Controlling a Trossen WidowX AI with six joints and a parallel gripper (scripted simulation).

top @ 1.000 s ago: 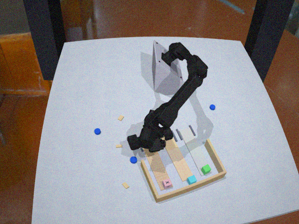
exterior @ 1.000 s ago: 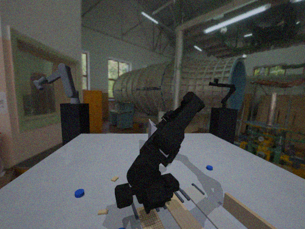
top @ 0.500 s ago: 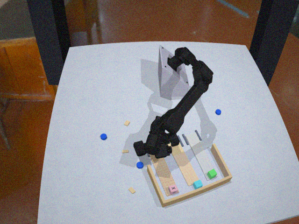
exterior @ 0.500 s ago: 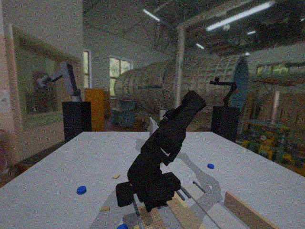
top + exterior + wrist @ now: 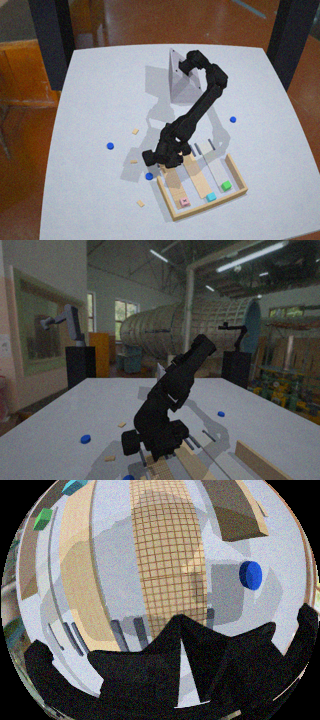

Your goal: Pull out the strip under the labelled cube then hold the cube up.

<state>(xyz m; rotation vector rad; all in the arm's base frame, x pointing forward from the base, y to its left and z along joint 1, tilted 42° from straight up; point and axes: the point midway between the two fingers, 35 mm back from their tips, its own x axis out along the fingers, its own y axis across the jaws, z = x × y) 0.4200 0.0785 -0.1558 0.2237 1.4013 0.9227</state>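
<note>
The checkered strip lies 9 cm ahead of my gripper tip and 4 cm to the left of it. Also, from my gripper tip: labelled cube (18 cm ahead, 9 cm to the left, 2 cm above).
</note>
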